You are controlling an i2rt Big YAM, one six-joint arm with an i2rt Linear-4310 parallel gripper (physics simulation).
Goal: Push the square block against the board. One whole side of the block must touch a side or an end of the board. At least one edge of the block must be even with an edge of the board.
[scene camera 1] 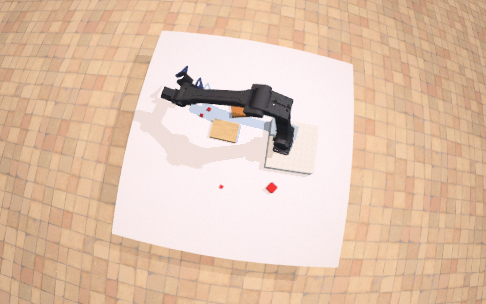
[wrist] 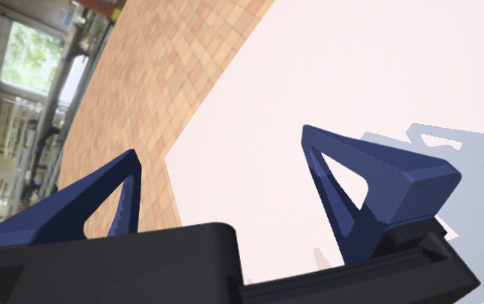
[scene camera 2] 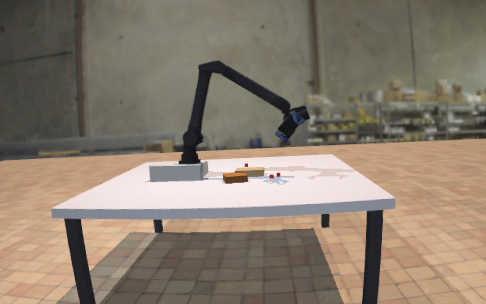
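Seen in the pictures: gripper, fingertip midpoint: (scene camera 1: 193, 71) (wrist: 221, 145) (scene camera 2: 290, 132); arm's base, link origin: (scene camera 1: 283, 142) (scene camera 2: 189, 163).
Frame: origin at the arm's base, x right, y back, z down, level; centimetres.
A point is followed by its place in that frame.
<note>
An orange block (scene camera 1: 238, 111) {z 3.9, x 10.2, y -27.1 cm} (scene camera 2: 235, 178) {z 4.9, x 18.1, y -27.8 cm}, apparently the square block, lies flat on the table; the arm hides part of it in scene camera 1, so its full outline does not show. A tan wooden board (scene camera 1: 225, 130) {z 3.9, x -2.1, y -30.4 cm} (scene camera 2: 250, 172) {z 4.9, x 3.0, y -32.1 cm} lies flat close by, with a narrow gap between the two in scene camera 1. My gripper (scene camera 1: 193, 73) {z -15.1, x 17.1, y -53.4 cm} (scene camera 2: 289, 127) {z -15.1, x 17.1, y -53.4 cm} (wrist: 221, 145) {z -15.1, x 17.1, y -53.4 cm} is open and empty, high above the table and away from both, beyond the orange block on the side opposite the arm's base. Neither block nor board shows in the wrist view.
Two small red cubes (scene camera 1: 209, 109) {z 5.6, x 7.1, y -42.7 cm} (scene camera 1: 201, 115) {z 5.5, x 2.5, y -45.7 cm} (scene camera 2: 271, 176) {z 6.1, x 8.2, y -43.1 cm} (scene camera 2: 278, 174) {z 6.0, x 3.5, y -45.9 cm} lie near the board. Another small red cube (scene camera 1: 221, 186) {z 5.4, x -30.6, y -23.6 cm} and a larger red cube (scene camera 1: 271, 188) {z 3.0, x -24.2, y 1.1 cm} lie farther off. The arm stands on a pale base block (scene camera 1: 305, 150) {z -0.2, x -0.4, y 12.7 cm} (scene camera 2: 176, 173) {z 3.2, x 12.8, y 2.8 cm}. The table edge (scene camera 2: 225, 213) {z 9.2, x 60.9, y -33.4 cm} borders the workspace.
</note>
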